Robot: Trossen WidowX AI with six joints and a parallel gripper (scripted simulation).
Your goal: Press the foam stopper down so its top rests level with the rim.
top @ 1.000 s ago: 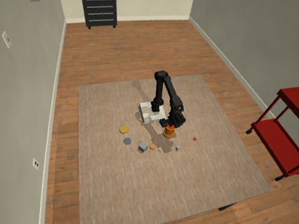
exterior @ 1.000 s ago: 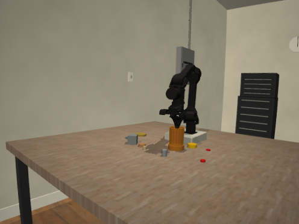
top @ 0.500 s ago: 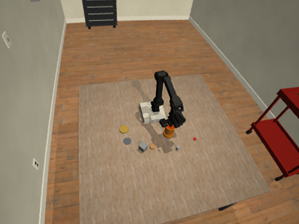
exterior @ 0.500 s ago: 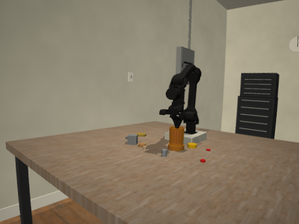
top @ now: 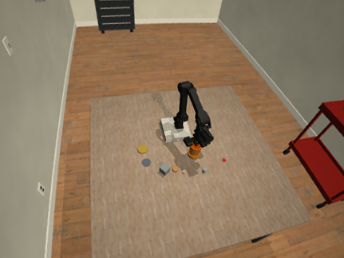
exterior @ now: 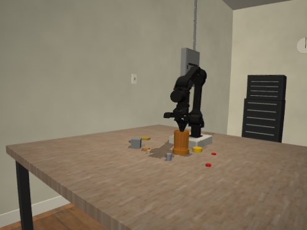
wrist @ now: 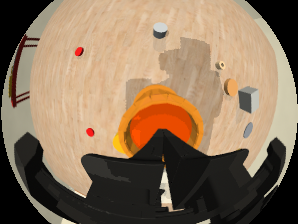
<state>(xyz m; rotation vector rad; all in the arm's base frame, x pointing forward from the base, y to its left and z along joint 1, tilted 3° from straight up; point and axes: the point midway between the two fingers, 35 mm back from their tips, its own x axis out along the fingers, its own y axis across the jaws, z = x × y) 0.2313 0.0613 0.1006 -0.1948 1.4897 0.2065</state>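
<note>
Right now the orange foam stopper is 4 cm below my hand. Also, from my hand: small tan disc (10 cm ahead, 15 cm to the right, 13 cm below); then yellow disc (9 cm behind, 4 cm to the left, 13 cm below); then small grey cylinder (14 cm ahead, 4 cm to the left, 12 cm below).
</note>
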